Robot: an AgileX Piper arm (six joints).
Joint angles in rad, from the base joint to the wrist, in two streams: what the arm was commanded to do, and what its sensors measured. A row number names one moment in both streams.
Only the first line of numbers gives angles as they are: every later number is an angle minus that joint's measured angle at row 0.
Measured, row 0: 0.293, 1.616, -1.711, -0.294, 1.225, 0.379
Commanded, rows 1 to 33: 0.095, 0.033, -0.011, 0.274, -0.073, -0.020; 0.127, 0.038, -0.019, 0.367, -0.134, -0.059; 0.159, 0.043, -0.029, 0.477, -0.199, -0.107; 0.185, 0.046, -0.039, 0.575, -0.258, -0.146; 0.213, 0.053, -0.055, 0.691, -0.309, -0.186; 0.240, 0.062, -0.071, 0.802, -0.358, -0.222; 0.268, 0.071, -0.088, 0.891, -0.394, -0.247; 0.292, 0.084, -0.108, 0.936, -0.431, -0.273; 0.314, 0.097, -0.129, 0.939, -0.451, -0.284; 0.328, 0.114, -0.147, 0.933, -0.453, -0.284; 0.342, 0.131, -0.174, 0.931, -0.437, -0.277; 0.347, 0.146, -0.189, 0.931, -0.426, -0.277; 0.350, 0.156, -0.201, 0.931, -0.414, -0.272; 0.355, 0.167, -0.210, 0.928, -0.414, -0.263; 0.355, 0.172, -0.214, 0.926, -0.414, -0.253; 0.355, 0.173, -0.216, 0.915, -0.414, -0.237; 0.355, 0.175, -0.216, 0.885, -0.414, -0.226; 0.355, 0.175, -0.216, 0.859, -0.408, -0.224; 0.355, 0.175, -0.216, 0.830, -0.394, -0.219; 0.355, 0.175, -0.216, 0.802, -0.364, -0.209; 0.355, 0.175, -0.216, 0.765, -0.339, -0.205; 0.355, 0.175, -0.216, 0.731, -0.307, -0.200; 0.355, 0.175, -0.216, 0.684, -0.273, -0.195; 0.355, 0.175, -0.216, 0.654, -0.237, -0.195; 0.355, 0.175, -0.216, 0.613, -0.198, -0.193; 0.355, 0.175, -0.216, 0.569, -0.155, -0.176; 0.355, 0.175, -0.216, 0.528, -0.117, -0.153; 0.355, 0.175, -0.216, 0.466, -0.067, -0.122; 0.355, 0.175, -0.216, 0.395, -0.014, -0.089; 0.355, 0.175, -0.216, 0.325, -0.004, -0.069; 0.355, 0.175, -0.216, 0.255, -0.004, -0.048; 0.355, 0.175, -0.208, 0.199, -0.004, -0.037; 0.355, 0.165, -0.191, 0.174, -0.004, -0.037
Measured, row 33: 0.354, 0.180, -0.210, 0.378, -0.039, -0.087
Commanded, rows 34 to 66: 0.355, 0.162, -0.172, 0.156, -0.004, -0.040; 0.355, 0.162, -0.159, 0.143, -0.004, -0.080; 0.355, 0.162, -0.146, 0.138, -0.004, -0.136; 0.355, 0.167, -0.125, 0.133, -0.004, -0.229; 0.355, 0.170, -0.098, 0.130, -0.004, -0.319; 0.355, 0.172, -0.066, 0.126, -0.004, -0.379; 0.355, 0.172, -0.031, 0.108, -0.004, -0.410; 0.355, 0.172, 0.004, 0.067, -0.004, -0.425; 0.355, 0.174, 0.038, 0.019, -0.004, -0.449; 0.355, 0.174, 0.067, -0.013, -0.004, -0.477; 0.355, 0.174, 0.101, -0.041, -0.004, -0.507; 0.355, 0.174, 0.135, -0.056, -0.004, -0.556; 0.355, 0.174, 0.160, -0.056, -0.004, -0.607; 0.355, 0.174, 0.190, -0.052, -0.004, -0.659; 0.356, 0.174, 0.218, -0.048, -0.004, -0.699; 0.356, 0.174, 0.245, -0.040, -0.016, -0.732; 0.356, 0.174, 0.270, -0.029, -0.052, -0.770; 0.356, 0.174, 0.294, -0.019, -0.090, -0.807; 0.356, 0.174, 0.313, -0.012, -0.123, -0.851; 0.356, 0.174, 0.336, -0.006, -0.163, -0.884; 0.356, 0.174, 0.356, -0.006, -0.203, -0.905; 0.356, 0.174, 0.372, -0.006, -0.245, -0.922; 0.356, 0.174, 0.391, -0.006, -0.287, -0.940; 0.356, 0.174, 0.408, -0.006, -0.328, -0.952; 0.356, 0.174, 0.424, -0.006, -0.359, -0.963; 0.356, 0.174, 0.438, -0.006, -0.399, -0.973; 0.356, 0.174, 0.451, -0.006, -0.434, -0.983; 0.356, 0.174, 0.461, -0.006, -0.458, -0.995; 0.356, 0.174, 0.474, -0.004, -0.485, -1.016; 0.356, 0.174, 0.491, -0.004, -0.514, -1.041; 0.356, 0.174, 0.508, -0.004, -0.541, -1.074; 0.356, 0.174, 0.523, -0.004, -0.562, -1.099; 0.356, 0.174, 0.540, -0.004, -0.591, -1.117
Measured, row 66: 0.354, 0.178, 0.482, -0.008, -0.491, -1.029
